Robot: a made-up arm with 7 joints.
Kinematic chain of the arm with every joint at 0, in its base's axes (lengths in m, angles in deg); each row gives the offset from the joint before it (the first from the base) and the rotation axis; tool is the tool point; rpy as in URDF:
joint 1: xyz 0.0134 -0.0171 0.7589 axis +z
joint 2: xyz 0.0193 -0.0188 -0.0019 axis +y
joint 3: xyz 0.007 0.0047 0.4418 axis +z
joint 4: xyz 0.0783 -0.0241 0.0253 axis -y
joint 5: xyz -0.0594 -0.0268 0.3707 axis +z
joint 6: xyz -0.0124 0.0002 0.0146 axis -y
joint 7: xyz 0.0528 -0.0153 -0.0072 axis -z
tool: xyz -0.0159 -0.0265 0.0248 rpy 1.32 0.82 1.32
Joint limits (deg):
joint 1: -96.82..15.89
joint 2: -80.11..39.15
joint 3: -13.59..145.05
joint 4: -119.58..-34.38
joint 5: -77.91..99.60
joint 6: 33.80..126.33
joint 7: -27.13..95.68
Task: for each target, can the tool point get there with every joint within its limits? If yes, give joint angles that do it. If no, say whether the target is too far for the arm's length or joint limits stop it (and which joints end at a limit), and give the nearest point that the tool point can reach.
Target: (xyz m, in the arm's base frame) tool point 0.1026 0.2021 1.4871
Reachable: yes | joints -71.58 -51.57 31.48 -76.67 67.53 89.61 44.87
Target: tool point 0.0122 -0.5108 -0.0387
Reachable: no: joint limits stop it (at a limit: joint 2, joint 4, joint 5, joint 7) | nearest point 0.0121 -0.5698 0.6580 | short by 0.699 m
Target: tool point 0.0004 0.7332 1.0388
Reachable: yes | joints -56.64 -58.39 115.10 -63.27 20.43 42.14 38.71
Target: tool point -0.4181 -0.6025 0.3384
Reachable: no: joint limits stop it (at a limit: joint 1, joint 2, joint 3, joint 4, joint 7) | nearest point -0.2678 -0.5338 0.6922 | short by 0.390 m
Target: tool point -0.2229 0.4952 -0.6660
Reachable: no: too far | nearest point -0.2070 0.4608 0.4249 | short by 1.092 m
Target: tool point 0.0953 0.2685 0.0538
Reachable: no: joint limits stop it (at a limit: joint 2, joint 3, joint 4, joint 5, joint 6, joint 7) | nearest point 0.1261 0.3761 0.4529 | short by 0.414 m
